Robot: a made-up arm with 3 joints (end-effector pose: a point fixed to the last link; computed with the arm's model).
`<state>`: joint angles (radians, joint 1 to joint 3).
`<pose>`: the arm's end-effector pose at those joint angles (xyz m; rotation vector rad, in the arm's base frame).
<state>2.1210 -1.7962 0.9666</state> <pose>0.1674 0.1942 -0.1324 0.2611 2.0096 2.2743</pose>
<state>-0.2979 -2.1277 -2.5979</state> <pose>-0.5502 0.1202 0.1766 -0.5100 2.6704 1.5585</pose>
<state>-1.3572 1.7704 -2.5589</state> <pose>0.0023 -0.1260 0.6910 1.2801 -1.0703 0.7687</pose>
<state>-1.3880 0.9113 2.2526</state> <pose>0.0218 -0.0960 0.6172 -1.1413 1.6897 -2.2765</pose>
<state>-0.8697 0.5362 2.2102</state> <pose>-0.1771 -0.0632 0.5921 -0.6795 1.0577 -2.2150</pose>
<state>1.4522 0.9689 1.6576</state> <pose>-0.1407 -0.1025 -0.2338 1.5035 -0.3157 -0.6271</pose>
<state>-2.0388 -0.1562 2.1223</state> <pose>0.3783 0.0314 0.4530 -2.0078 0.9987 -1.1170</pose>
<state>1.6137 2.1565 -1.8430</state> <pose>-0.0838 -0.1803 -0.3454 -0.2552 1.8286 -1.7052</pose>
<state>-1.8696 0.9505 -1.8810</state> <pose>0.4046 0.0236 0.5303 1.7050 0.4667 0.4845</pose>
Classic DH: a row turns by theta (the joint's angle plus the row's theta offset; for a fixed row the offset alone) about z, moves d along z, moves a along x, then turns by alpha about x. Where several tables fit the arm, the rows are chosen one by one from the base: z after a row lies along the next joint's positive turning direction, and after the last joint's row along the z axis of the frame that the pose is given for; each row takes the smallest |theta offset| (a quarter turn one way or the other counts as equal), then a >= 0, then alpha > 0; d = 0 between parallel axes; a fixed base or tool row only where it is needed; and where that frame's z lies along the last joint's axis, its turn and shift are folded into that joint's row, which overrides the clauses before.
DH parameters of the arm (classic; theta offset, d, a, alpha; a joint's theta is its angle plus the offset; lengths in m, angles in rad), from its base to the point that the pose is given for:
base (fixed): 0 0.1436 0 1.5708
joint 1: 1.5708 -0.046 0.0407 1.5708
joint 2: -1.5708 -0.4184 0.0781 1.5708
joint 3: 1.2575 0 0.1204 3.1416
tool (fixed): -0.3133 0.1532 0 0

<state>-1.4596 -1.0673 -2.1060</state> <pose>-0.0798 0.2563 0.6466 0.9634 1.8999 2.2463</pose>
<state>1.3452 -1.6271 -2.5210</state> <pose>-0.0391 0.1925 -0.3944 -1.3498 0.9538 0.8673</pose>
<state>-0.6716 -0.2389 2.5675</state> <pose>-0.2669 0.0674 0.6025 -0.9161 -0.0405 -2.3534</pose>
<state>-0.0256 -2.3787 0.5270</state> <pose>-0.3034 0.1139 0.0450 -2.3103 -0.6106 -0.2201</pose>
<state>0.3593 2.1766 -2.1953</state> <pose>-0.5094 -0.1650 0.0337 0.9747 -2.4522 1.4422</pose>
